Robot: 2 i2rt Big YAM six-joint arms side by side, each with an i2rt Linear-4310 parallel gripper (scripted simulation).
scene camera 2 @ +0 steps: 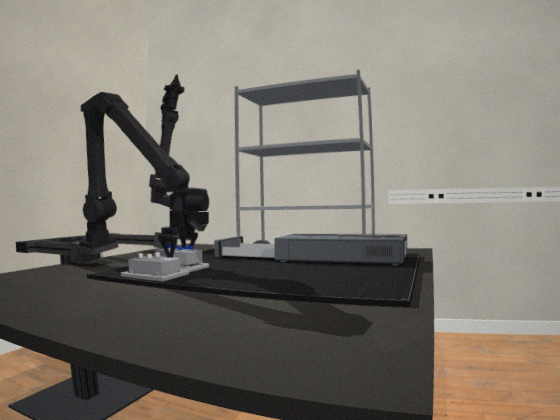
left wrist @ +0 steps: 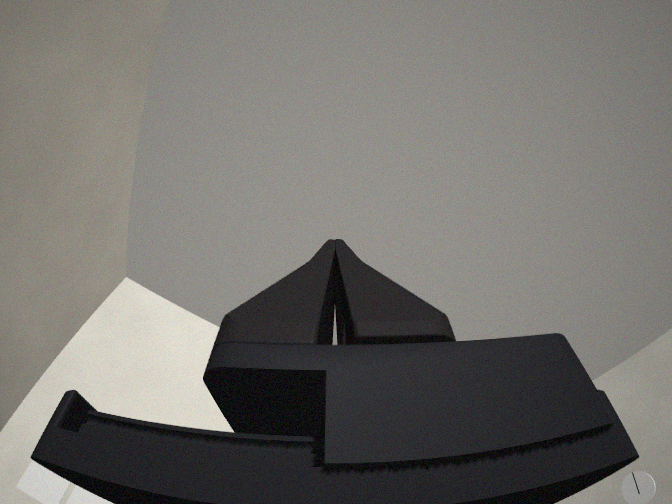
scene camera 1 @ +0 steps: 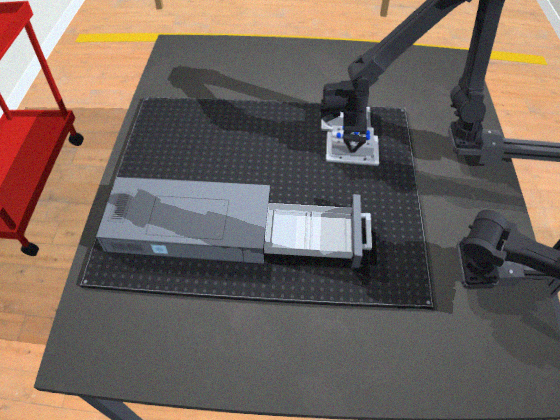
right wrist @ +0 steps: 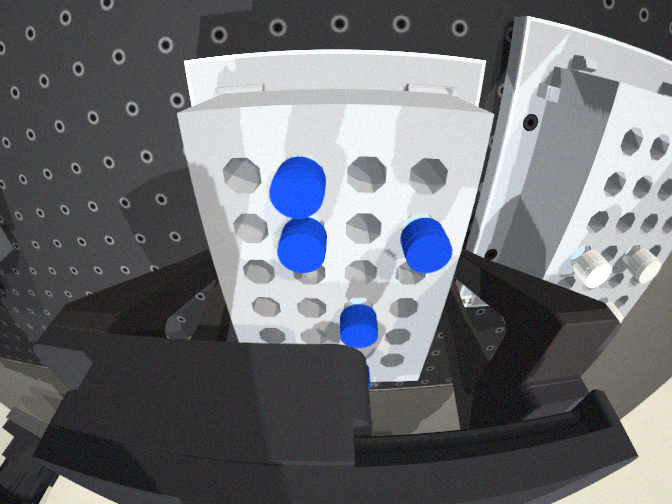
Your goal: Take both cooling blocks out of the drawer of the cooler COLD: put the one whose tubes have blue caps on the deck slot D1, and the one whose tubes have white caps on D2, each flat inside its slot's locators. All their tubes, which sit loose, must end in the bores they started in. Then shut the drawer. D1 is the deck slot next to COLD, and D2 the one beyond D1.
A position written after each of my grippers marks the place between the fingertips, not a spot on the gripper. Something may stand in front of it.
Note:
In view: my left gripper (left wrist: 334, 251), my right gripper (right wrist: 335, 251) and a cooler COLD (scene camera 1: 214, 221).
The cooler COLD is seen too in scene camera 2 (scene camera 2: 341, 248). The left wrist view misses the cooler COLD: it is out of frame.

